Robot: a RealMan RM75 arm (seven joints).
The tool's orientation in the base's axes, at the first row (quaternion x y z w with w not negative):
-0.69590 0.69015 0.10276 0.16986
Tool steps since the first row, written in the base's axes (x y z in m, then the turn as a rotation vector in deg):
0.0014 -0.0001 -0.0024 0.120 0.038 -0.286
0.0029 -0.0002 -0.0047 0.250 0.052 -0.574
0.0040 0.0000 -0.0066 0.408 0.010 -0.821
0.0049 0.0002 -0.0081 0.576 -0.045 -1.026
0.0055 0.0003 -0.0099 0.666 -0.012 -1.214
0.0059 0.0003 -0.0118 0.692 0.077 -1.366
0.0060 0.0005 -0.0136 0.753 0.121 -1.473
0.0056 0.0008 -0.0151 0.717 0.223 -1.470
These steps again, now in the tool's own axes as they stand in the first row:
0.0010 -0.0012 0.0023 0.076 -0.092 0.289
0.0020 -0.0024 0.0045 0.175 -0.194 0.571
0.0026 -0.0034 0.0064 0.311 -0.328 0.797
0.0030 -0.0041 0.0080 0.444 -0.477 0.981
0.0036 -0.0045 0.0097 0.487 -0.548 1.175
0.0043 -0.0048 0.0115 0.463 -0.559 1.351
0.0048 -0.0047 0.0133 0.464 -0.609 1.472
0.0051 -0.0041 0.0147 0.367 -0.572 1.504

